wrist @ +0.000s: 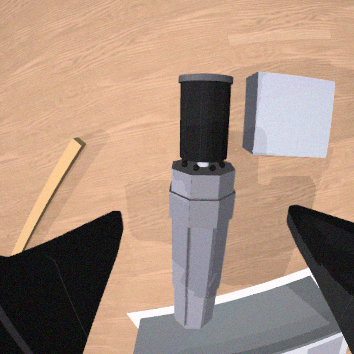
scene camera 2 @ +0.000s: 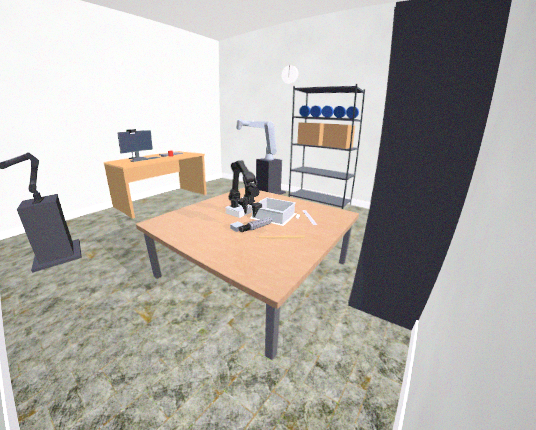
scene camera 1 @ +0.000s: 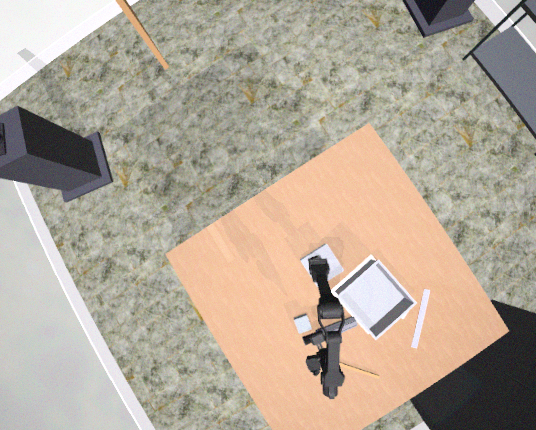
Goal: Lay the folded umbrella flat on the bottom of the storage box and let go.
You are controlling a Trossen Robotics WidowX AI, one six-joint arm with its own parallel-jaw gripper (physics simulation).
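Places are measured from the arm's base along level axes (x right, y ahead, z up), in metres.
Pixels of known places: gripper, fingertip midpoint: (wrist: 206, 217) (scene camera 2: 249, 215) (scene camera 1: 321, 344); arm's base, link origin: (scene camera 2: 234, 206) (scene camera 1: 316, 262).
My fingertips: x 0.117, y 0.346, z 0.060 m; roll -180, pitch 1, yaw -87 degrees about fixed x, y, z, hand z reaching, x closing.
Note:
For each thing: its middle in the pictures, then the offset to it from my fingertips.
- folded umbrella, body centre: (wrist: 198, 229) (scene camera 1: 329, 330) (scene camera 2: 256, 224) dz -0.089, dx -0.061, dy -0.005 m
- open light-grey storage box, body centre: (scene camera 1: 373, 297) (scene camera 2: 273, 210) dz -0.068, dx -0.317, dy -0.092 m
- pale blue block, body centre: (wrist: 286, 115) (scene camera 1: 302, 323) (scene camera 2: 237, 226) dz -0.099, dx +0.050, dy -0.082 m
- thin tan stick, body centre: (wrist: 27, 230) (scene camera 1: 350, 367) (scene camera 2: 281, 237) dz -0.111, dx -0.094, dy +0.215 m
- white strip, body centre: (scene camera 1: 420, 318) (scene camera 2: 309, 217) dz -0.116, dx -0.514, dy +0.115 m
The folded umbrella (scene camera 1: 346, 325) (scene camera 2: 260, 224) (wrist: 199, 245), grey with a black handle, lies on the table outside the storage box. In the wrist view its handle points up the frame and its narrow end overlaps the near edge of the box; I cannot tell whether they touch. The open light-grey storage box (scene camera 1: 392, 317) (scene camera 2: 271, 216) (wrist: 250, 317) has a pale bottom with no umbrella on it. My gripper (scene camera 2: 250, 208) (wrist: 206, 217) is open and empty above the umbrella, one finger to each side of its grey body. In scene camera 1 the arm hides the fingertips and part of the umbrella.
A pale blue block (scene camera 1: 302, 324) (scene camera 2: 236, 226) (wrist: 295, 115) stands beside the umbrella's handle. A thin tan stick (scene camera 1: 362, 370) (scene camera 2: 280, 237) (wrist: 50, 195) lies on the umbrella's other side. A white strip (scene camera 1: 421, 318) (scene camera 2: 310, 218) lies beyond the box. The arm stands on a white base (scene camera 1: 334, 265).

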